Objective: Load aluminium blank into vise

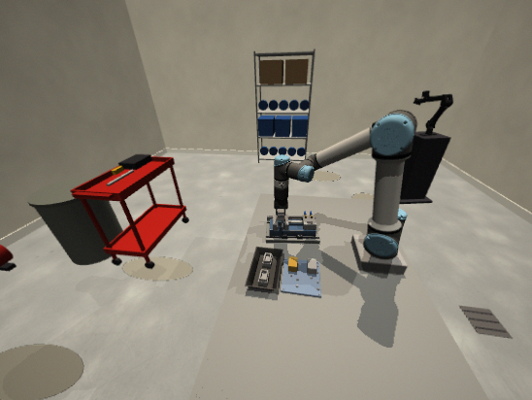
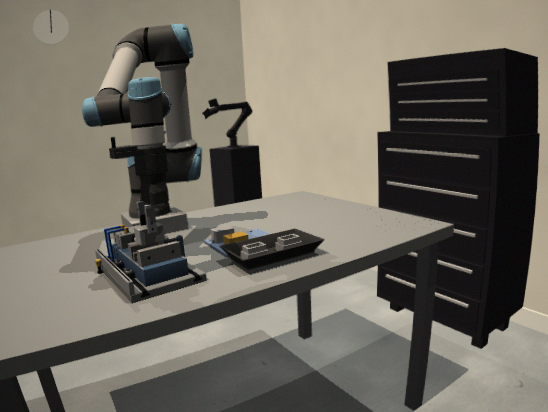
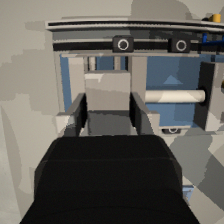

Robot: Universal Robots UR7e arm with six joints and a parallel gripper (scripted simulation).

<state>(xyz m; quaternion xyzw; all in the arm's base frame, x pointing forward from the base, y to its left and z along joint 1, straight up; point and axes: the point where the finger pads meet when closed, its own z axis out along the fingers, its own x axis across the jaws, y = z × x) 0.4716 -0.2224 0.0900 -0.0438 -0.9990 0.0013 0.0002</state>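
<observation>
Now: the aluminium blank 3 cm below my hand. Also, from my hand: brass blank (28 cm to the left, 12 cm below, 3 cm behind); vise (11 cm below, 7 cm behind, 1 cm to the left).
</observation>
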